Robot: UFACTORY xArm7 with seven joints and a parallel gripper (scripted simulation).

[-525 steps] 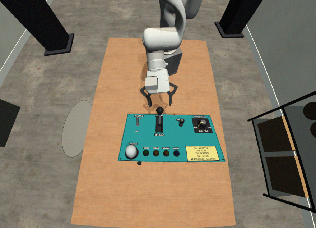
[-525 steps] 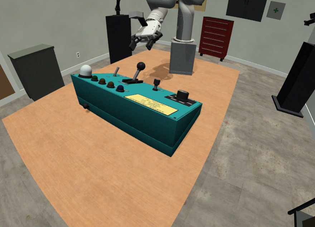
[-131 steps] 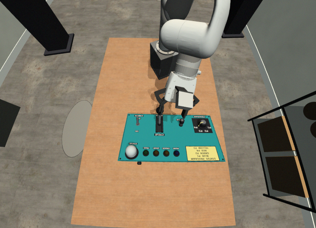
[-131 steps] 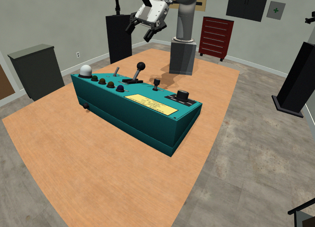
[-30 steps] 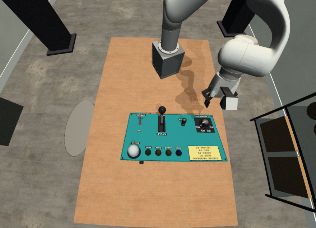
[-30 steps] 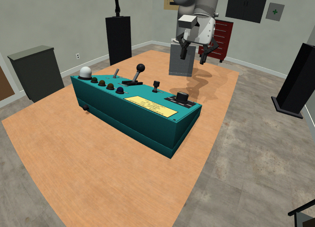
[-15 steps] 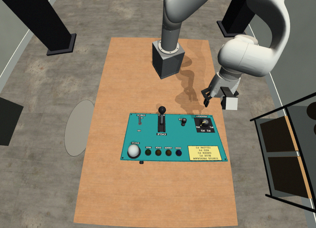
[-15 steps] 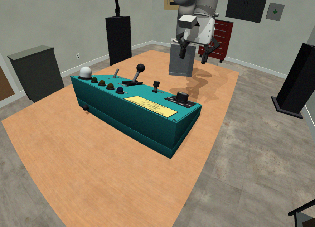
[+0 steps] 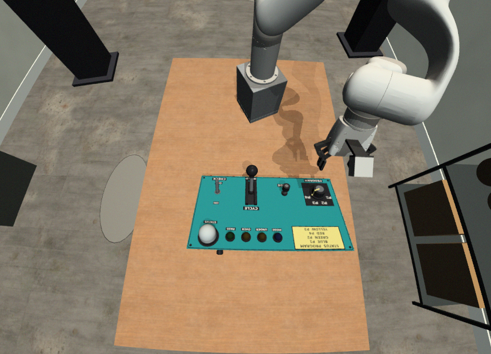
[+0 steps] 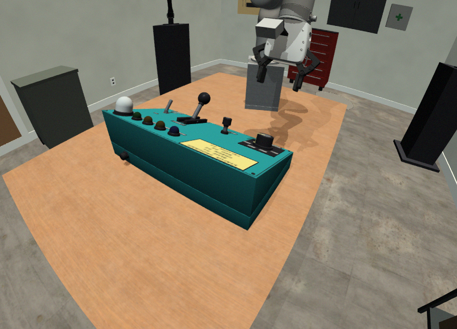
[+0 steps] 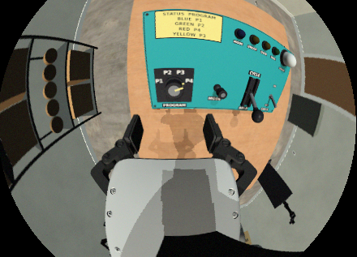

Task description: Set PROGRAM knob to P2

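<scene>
The black toggle is 14 cm below my hand, 12 cm to the right of it and 2 cm ahead of it. The rest, counted from my hand: check toggle (36 cm to the right, 15 cm below, 2 cm behind); then teal console (19 cm to the right, 17 cm below, 4 cm ahead); then ball-topped cycle lever (24 cm to the right, 13 cm below, 2 cm behind).
</scene>
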